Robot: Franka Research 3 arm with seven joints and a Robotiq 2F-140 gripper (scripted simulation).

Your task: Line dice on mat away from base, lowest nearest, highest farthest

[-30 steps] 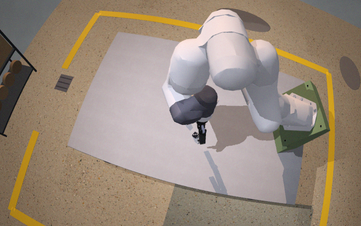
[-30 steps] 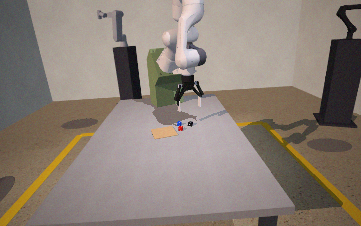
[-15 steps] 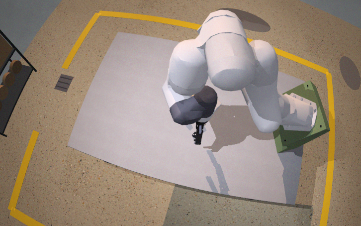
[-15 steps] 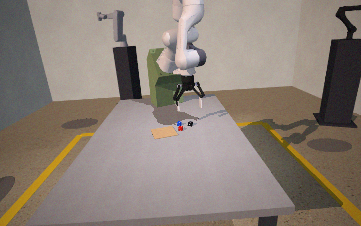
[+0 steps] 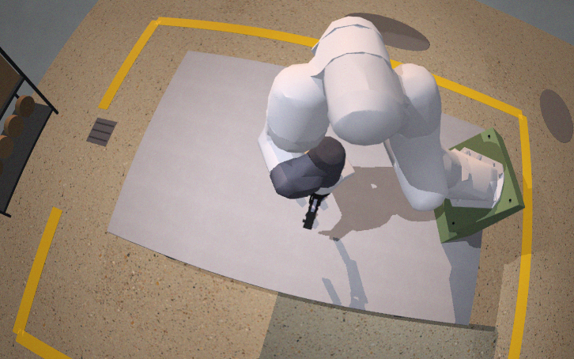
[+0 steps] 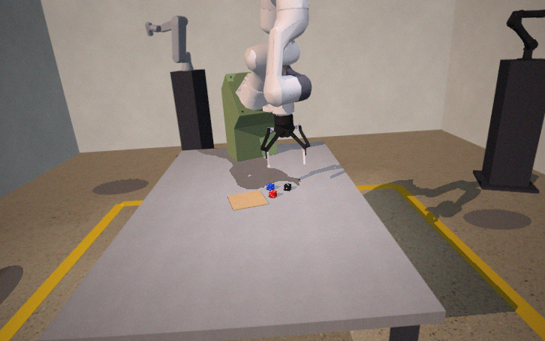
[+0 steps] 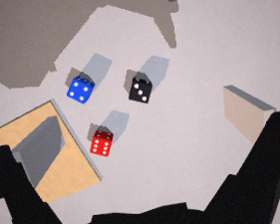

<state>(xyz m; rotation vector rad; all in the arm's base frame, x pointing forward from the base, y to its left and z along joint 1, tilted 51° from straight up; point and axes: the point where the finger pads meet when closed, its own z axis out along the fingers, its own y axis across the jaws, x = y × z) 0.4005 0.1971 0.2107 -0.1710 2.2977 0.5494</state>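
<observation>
Now: hand 11 cm above the black die. The rest, counted from my hand: red die (8 cm ahead, 4 cm to the right, 11 cm below); then tan mat (14 cm ahead, 13 cm to the right, 12 cm below); then blue die (1 cm ahead, 7 cm to the right, 11 cm below).
</observation>
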